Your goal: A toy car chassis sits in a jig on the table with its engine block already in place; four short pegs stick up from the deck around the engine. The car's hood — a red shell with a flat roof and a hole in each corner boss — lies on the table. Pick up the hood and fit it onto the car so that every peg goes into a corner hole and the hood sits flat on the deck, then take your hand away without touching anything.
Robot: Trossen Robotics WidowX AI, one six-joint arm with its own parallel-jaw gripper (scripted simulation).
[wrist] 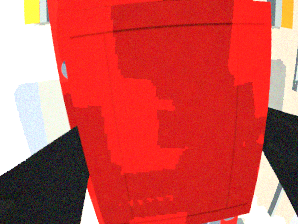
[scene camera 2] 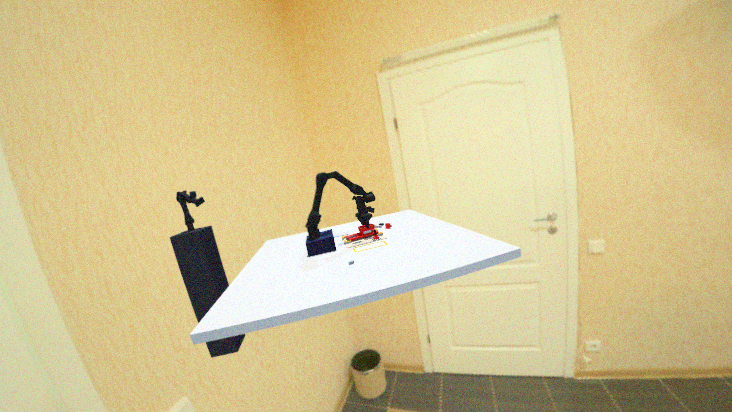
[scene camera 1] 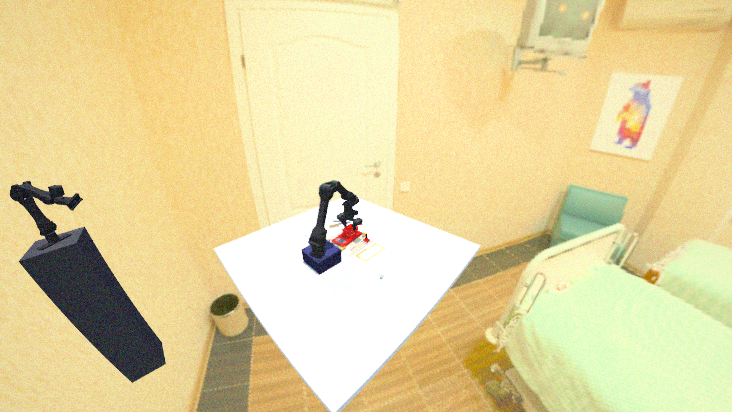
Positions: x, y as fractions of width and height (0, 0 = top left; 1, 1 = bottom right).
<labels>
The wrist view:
my gripper: 0.59, 0.56
red hood: 0.58, 0.49, held by my gripper
</labels>
